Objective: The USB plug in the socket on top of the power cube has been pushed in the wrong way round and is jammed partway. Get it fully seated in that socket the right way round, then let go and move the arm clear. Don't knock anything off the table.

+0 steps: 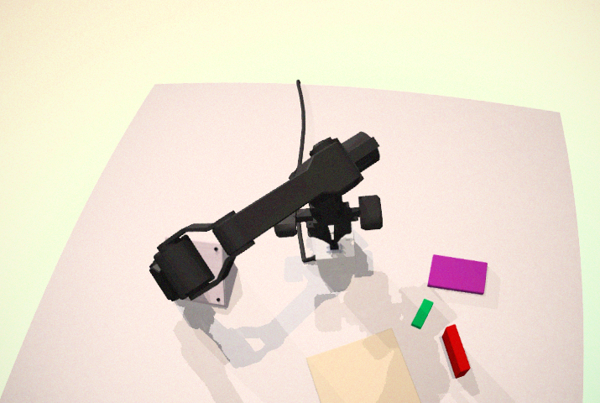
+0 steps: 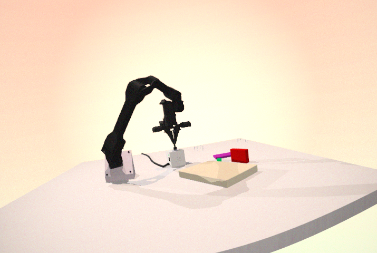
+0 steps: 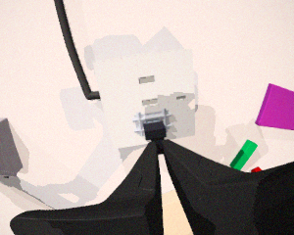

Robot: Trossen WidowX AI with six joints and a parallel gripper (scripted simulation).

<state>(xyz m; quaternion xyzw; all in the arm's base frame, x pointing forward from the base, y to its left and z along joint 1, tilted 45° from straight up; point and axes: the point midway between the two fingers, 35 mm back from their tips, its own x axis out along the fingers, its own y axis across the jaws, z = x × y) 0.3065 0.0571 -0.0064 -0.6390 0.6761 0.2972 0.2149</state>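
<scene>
The dark USB plug is 2 cm below my gripper tip. Also, from my gripper tip: beige slab 30 cm to the right, 10 cm below, 8 cm ahead; magenta flat block 26 cm ahead, 10 cm below, 3 cm to the right; green block 18 cm ahead, 11 cm to the right, 10 cm below.
</scene>
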